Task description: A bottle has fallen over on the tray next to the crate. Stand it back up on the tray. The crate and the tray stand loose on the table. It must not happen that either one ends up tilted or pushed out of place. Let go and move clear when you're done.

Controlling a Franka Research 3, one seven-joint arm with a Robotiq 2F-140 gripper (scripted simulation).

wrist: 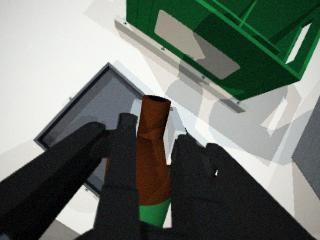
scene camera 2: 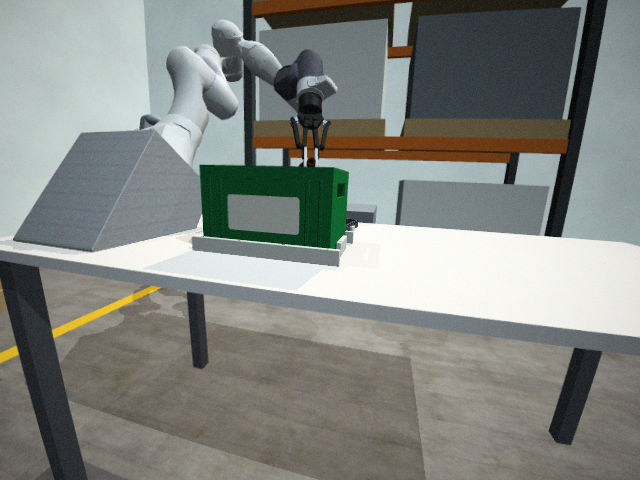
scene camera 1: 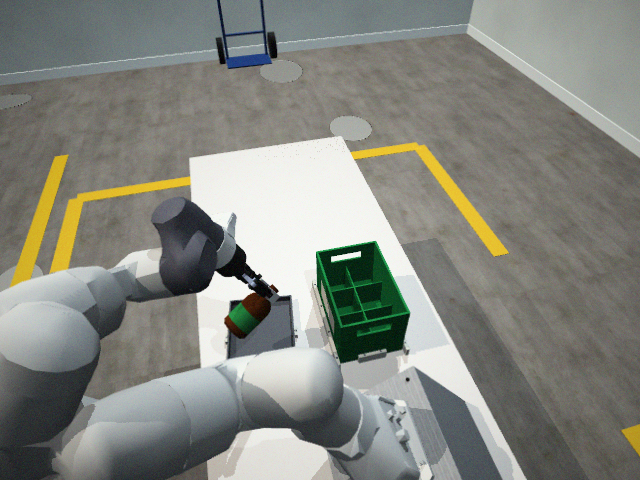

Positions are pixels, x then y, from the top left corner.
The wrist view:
my gripper: 152,115
green crate: 233,57
brown bottle: 152,181
grey tray: 109,92
